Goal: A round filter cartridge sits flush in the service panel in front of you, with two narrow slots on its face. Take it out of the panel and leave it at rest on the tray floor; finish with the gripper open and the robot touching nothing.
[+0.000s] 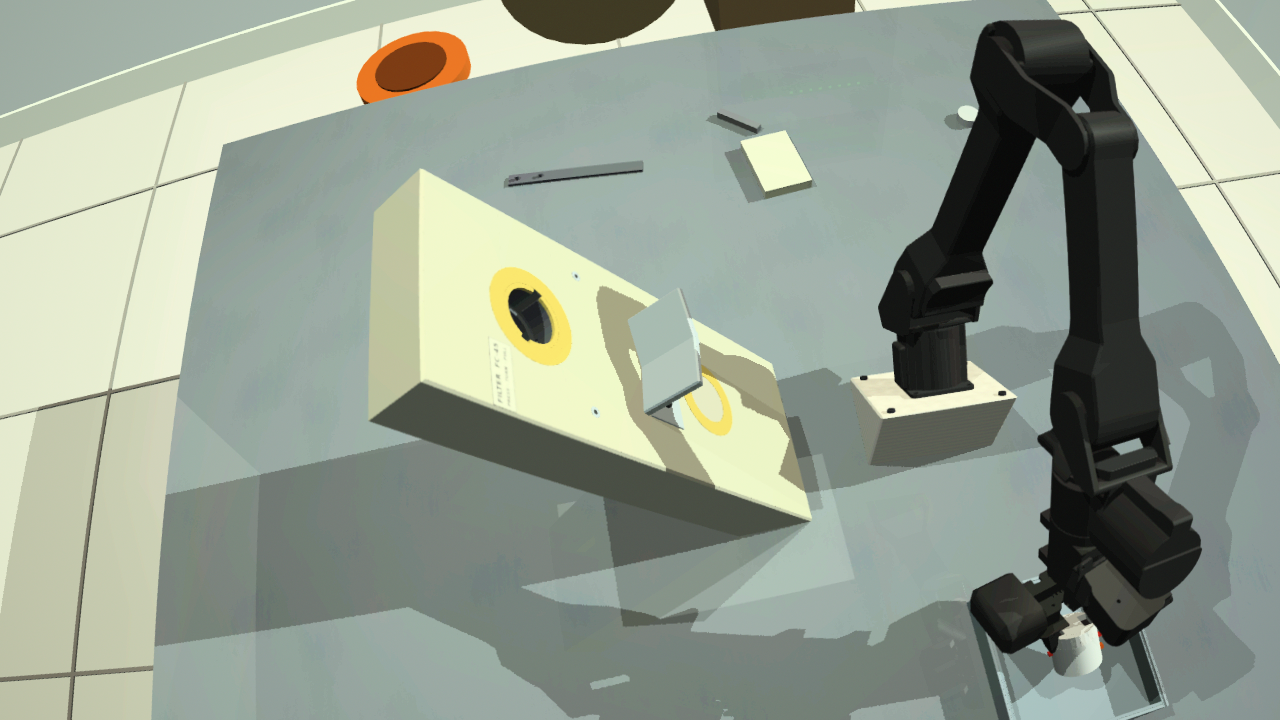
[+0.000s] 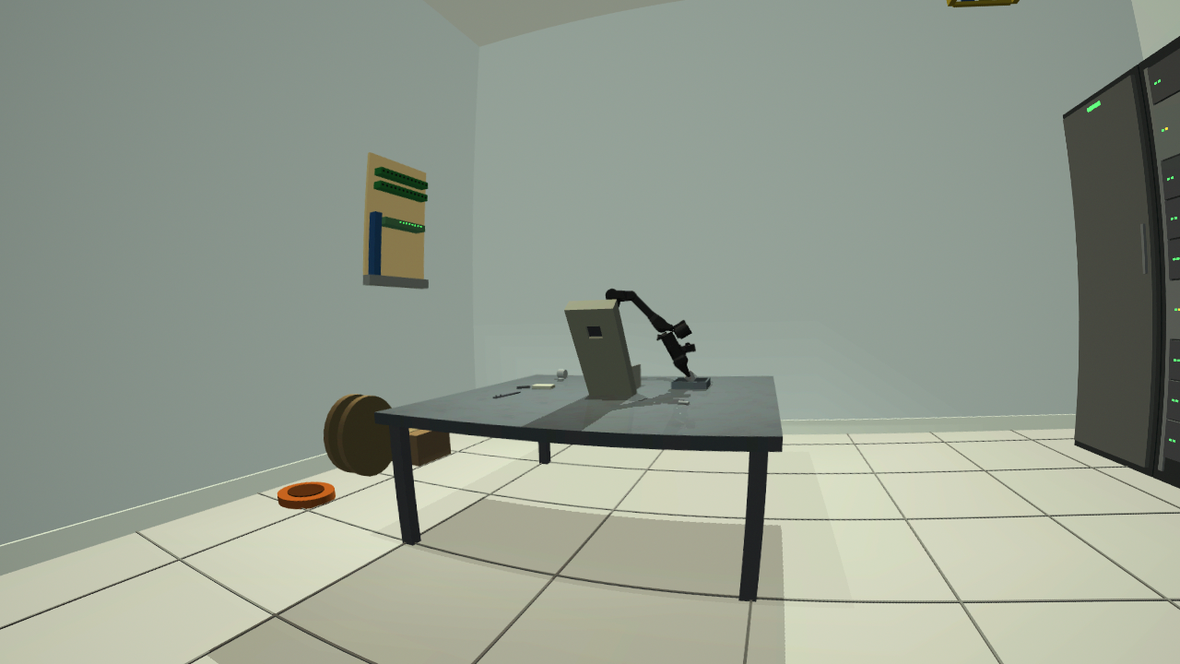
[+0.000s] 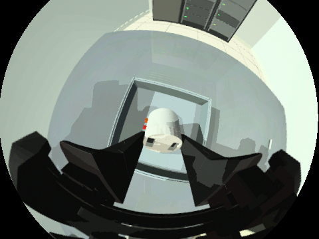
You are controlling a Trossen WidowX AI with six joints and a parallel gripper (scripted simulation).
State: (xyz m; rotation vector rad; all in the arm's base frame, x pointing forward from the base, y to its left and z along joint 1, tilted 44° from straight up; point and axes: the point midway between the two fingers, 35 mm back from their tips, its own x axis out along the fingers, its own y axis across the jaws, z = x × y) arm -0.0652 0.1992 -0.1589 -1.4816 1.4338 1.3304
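The round filter cartridge lies right at my gripper tip. Also, from my gripper tip: grey tray 40 mm below, 10 mm to the left; grey shelf 330 mm ahead, 260 mm to the right, 140 mm above.
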